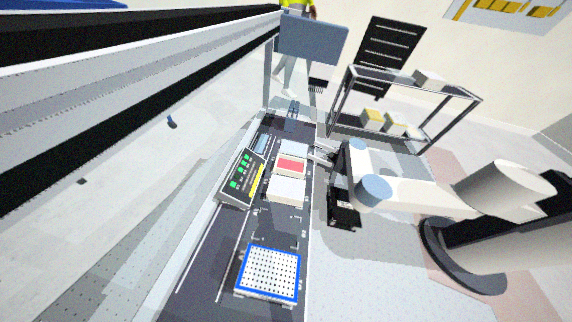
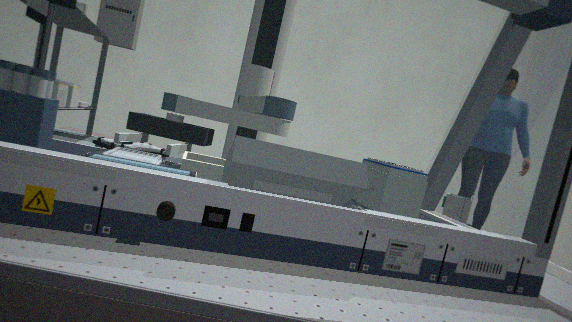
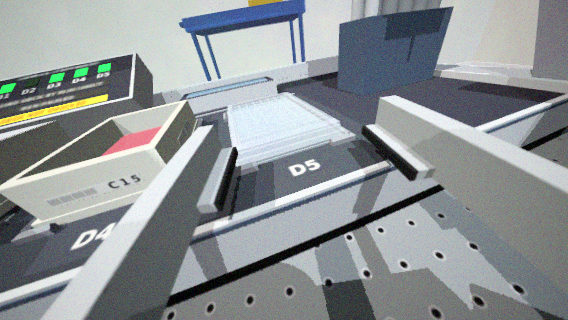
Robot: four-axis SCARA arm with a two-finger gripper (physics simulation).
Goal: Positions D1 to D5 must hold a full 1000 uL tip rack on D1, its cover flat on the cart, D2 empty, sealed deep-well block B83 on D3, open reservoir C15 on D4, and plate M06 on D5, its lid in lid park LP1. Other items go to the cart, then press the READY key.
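Pixels of known places: gripper, fingertip midpoint: (image 1: 311,148) (image 2: 142,144) (image 3: 297,127); arm's base, origin of the base link: (image 1: 456,250).
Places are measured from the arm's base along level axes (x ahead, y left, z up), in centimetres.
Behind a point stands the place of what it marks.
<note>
My gripper (image 3: 297,127) @(y -16.2, x 63.8, z 9.6 cm) (image 1: 311,149) @(y -16.2, x 63.8, z 9.6 cm) (image 2: 151,144) @(y -16.2, x 63.8, z 9.6 cm) is open and empty, its fingers apart at the front edge of D5. A clear, pale-blue plate (image 3: 280,120) @(y -15.5, x 68.7, z 8.3 cm) (image 1: 294,148) @(y -13.9, x 71.0, z 8.3 cm) sits on D5, just beyond the fingertips; its label and whether a lid is on it cannot be told. Reservoir C15 (image 3: 75,186) @(y -3.1, x 62.9, z 9.1 cm) (image 1: 291,175) @(y 1.4, x 67.2, z 8.0 cm) stands open on D4 with red inside. A white block (image 1: 286,189) @(y 10.7, x 66.5, z 11.4 cm) sits on D3, its label unreadable. D2 (image 1: 277,227) @(y 21.8, x 64.7, z 6.9 cm) is empty. A blue-rimmed tip rack (image 1: 270,272) (image 2: 397,186) stands on D1, looking full. The READY key cannot be made out.
A control panel (image 1: 242,172) @(y 13.0, x 81.7, z 14.5 cm) (image 3: 70,86) @(y 10.0, x 80.9, z 13.6 cm) shows green lamps, with D2 dark, and a yellow strip. A light-blue-topped holder (image 3: 227,89) @(y -9.1, x 83.1, z 9.2 cm) (image 1: 261,144) @(y -7.9, x 84.9, z 9.2 cm) lies behind D5. A blue-grey box (image 3: 390,60) @(y -30.4, x 76.0, z 10.4 cm) stands beyond D5. A metal-framed rack (image 1: 352,70) @(y -47.7, x 58.7, z 36.3 cm) carries boxes. A person (image 2: 502,125) stands far right.
</note>
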